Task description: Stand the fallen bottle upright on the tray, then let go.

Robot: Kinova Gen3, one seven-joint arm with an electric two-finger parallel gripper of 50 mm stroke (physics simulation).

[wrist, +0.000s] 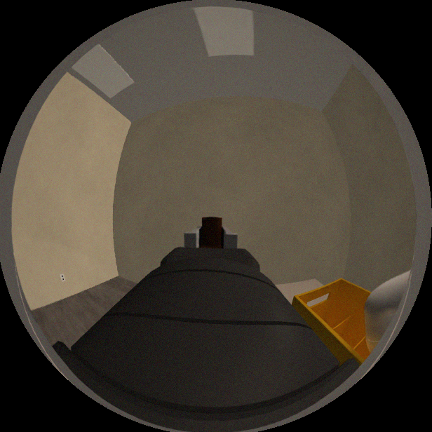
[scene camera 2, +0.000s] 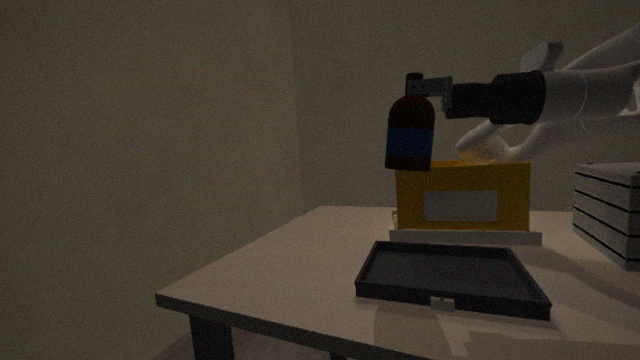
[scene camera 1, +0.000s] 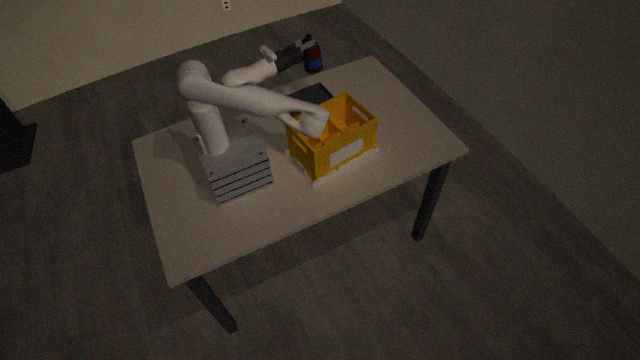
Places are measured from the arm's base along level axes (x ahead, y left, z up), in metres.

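Pixels of known places: gripper, fingertip midpoint: (scene camera 2: 406, 89) (scene camera 1: 311, 40); arm's base, origin of the base link: (scene camera 1: 216, 145).
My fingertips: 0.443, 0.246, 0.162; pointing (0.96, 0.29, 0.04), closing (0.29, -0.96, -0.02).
Observation:
Ahead of a thing's pixels: the offset from my fingertips to its top centre, as dx, dy, dz. "spot": to the spot under its first point. Level surfaces: height alone.
The dark brown bottle @[-0.004, +0.000, +0.024] (scene camera 1: 313, 59) (scene camera 2: 410, 137) with a blue label hangs in the air nearly upright, neck up, with a slight tilt in the scene camera 2 view. My gripper (scene camera 1: 306, 44) (scene camera 2: 415, 87) (wrist: 211, 233) is shut on the bottle's neck and reaches to it from the side, roughly level. In the wrist view the neck shows between the two fingertips; the bottle's body is hidden there. The black tray @[spot: +0.042, +0.104, -0.309] (scene camera 2: 368, 290) (scene camera 1: 326, 91) lies flat on the table, below the height of the bottle's base. The crate and arm hide part of the tray in the scene camera 1 view.
A yellow crate @[-0.033, -0.290, -0.146] (scene camera 1: 320, 162) (scene camera 2: 462, 180) (wrist: 325, 320) with dividers stands on a white base @[spot: -0.070, -0.192, -0.306] (scene camera 2: 465, 237) beside the tray. The arm's elbow hangs over the crate. The arm stands on a grey slatted block (scene camera 1: 242, 180) (scene camera 2: 605, 215). The table @[dz -0.322] (scene camera 1: 240, 235) (scene camera 2: 260, 280) has its edge near the tray.

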